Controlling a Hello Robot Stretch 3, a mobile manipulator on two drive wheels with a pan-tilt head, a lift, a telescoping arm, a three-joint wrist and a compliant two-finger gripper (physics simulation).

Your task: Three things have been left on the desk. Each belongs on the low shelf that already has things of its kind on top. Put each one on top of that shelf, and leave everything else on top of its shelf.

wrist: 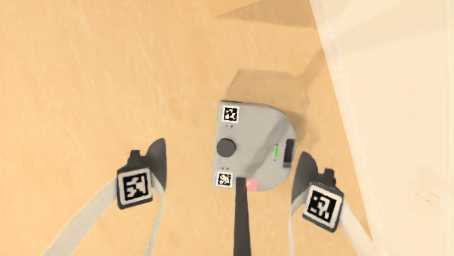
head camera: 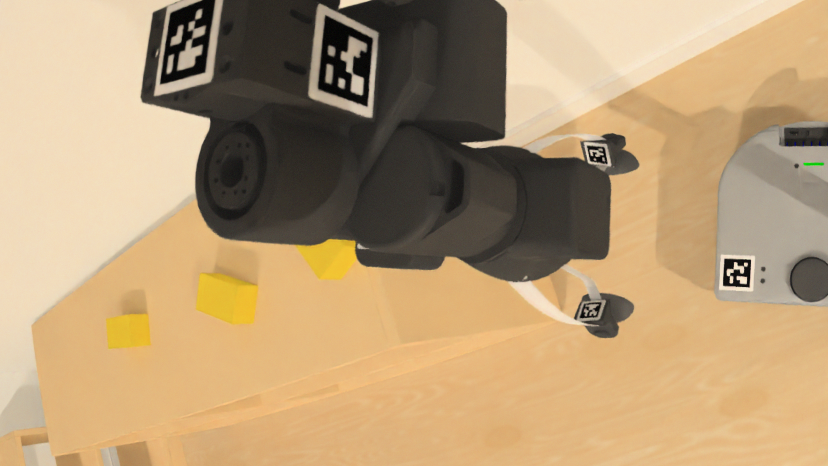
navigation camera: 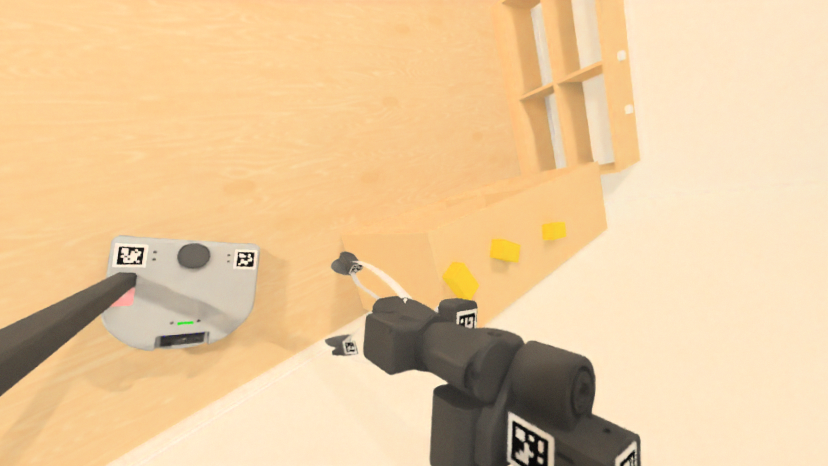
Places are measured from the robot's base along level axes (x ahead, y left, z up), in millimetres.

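Pixels of known places: gripper, fingertip midpoint: (wrist: 231, 163) (head camera: 617, 236) (navigation camera: 336, 300); robot's base, link origin: (wrist: 228, 138) (head camera: 808, 277) (navigation camera: 193, 254).
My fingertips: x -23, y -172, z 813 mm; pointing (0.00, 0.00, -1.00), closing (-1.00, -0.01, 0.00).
For each thing: its top centre in the pictures, then the offset to it from my fingertips. Level surfaces: height alone.
- smallest block, top centre: (head camera: 118, 332) (navigation camera: 559, 230) 212 mm ahead, 995 mm right, 158 mm down
- middle block, top centre: (head camera: 215, 297) (navigation camera: 511, 251) 109 mm ahead, 673 mm right, 158 mm down
- third block, top centre: (head camera: 312, 237) (navigation camera: 466, 282) 5 mm ahead, 463 mm right, 158 mm down
- second low shelf, surface height: 204 mm down
Three yellow blocks stand on top of a low wooden unit (head camera: 173, 376) (navigation camera: 579, 196) with openings along its front. The smallest block (head camera: 128, 331) (navigation camera: 553, 230) is near the far end. The middle block (head camera: 225, 298) (navigation camera: 505, 250) is next to it. The third block (head camera: 328, 257) (navigation camera: 459, 280) is nearest my wrist, which partly hides it in the head view. My gripper (head camera: 624, 234) (navigation camera: 338, 304) (wrist: 231, 163) is open with nothing between its fingers. It hangs past the unit's near end, towards my base. I cannot make out the desk.
A second low shelf (navigation camera: 625, 136) with small white cubes (navigation camera: 621, 55) (navigation camera: 628, 108) on top stands beyond the unit. My grey base (head camera: 776, 231) (navigation camera: 191, 301) (wrist: 255, 125) and dark mast (navigation camera: 63, 329) (wrist: 242, 215) are on the near side. A pale wall (navigation camera: 724, 231) (wrist: 410, 125) runs behind.
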